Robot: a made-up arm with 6 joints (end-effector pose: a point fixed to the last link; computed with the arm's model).
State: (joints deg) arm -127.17 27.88 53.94 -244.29 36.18 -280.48
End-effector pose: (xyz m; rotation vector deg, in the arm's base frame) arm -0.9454 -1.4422 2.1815 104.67 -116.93 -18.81
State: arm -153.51 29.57 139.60 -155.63 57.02 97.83
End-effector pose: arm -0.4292 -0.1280 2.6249 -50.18 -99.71 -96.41
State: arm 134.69 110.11 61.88 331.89 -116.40 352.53
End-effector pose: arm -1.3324 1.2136 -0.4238 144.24 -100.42 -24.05
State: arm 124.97 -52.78 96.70 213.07 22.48 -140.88
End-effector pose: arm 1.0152 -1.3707 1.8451 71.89 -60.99 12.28
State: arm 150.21 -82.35 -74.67 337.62 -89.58 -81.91
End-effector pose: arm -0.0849 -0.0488 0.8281 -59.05 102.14 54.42
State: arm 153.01 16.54 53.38 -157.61 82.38 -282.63
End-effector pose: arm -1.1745 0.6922 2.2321 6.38 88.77 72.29
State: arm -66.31 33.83 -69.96 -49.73 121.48 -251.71
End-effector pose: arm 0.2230 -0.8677 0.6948 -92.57 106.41 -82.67
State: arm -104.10 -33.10 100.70 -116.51 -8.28 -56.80
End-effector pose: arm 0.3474 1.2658 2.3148 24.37 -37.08 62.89
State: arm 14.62 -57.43 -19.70 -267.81 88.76 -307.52
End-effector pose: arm -0.1088 0.2008 1.9112 112.33 139.47 -0.65
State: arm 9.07 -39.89 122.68 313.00 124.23 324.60
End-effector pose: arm -1.3314 -0.3485 1.4962 -20.93 56.87 -27.36
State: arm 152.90 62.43 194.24 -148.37 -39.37 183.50
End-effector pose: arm -0.2821 0.0614 1.8179 138.56 -64.23 2.10
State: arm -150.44 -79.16 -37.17 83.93 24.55 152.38
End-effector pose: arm 0.1578 -0.0160 1.7113 26.40 -100.65 -50.54
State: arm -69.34 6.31 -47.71 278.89 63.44 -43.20
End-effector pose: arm 0.1976 -1.0801 0.9919 54.24 -88.76 -118.12
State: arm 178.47 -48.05 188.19 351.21 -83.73 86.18
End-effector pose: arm 1.2375 -0.0668 0.6218 94.24 -29.24 15.03
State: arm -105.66 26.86 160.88 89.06 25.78 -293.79
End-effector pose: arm 0.1387 0.1372 2.3670 58.75 -20.11 52.92
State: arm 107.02 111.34 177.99 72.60 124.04 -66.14
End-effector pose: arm -0.5833 1.3058 1.0474 -19.13 99.50 -83.48
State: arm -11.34 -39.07 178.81 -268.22 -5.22 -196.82
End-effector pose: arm -1.3176 0.2437 0.6821 47.02 88.13 -127.57
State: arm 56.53 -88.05 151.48 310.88 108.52 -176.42
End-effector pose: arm -0.4889 -1.0281 -0.2248 153.02 15.04 0.19
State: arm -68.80 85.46 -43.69 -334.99 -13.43 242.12
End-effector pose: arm 0.2193 -0.6257 -0.2369 -85.93 -65.63 117.03
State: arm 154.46 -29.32 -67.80 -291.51 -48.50 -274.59
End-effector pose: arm -0.4396 0.3815 0.9799 93.20 104.82 -20.45
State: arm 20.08 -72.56 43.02 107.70 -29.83 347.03
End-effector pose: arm -1.3713 -0.6133 1.9242 -13.70 -68.64 -84.55
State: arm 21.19 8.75 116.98 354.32 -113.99 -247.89
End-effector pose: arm 0.1661 0.0859 2.5777 -112.79 -22.54 22.80
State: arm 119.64 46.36 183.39 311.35 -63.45 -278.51
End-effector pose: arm -0.2597 0.1549 2.1205 48.57 -121.98 62.77
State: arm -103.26 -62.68 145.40 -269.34 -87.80 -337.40
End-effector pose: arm 0.1440 1.5780 0.5789 14.66 124.64 112.90
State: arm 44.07 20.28 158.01 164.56 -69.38 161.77
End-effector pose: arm -0.2326 -0.3021 2.1306 -63.43 127.36 -17.80
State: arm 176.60 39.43 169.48 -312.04 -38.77 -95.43
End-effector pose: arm -0.1730 0.1137 2.3327 -120.56 -67.98 -74.60
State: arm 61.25 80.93 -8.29 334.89 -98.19 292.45
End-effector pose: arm 0.5269 1.1543 -0.1119 -48.96 130.39 -90.73
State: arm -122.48 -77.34 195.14 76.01 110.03 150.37
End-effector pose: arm 0.5298 0.4554 0.0111 -148.26 54.80 -41.19
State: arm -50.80 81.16 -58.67 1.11 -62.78 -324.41
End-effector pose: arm 0.2991 -0.3728 0.1769 -78.54 -143.83 -62.68
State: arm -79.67 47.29 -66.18 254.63 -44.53 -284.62
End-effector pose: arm 0.2829 -0.7152 0.3089 120.10 41.76 -45.23
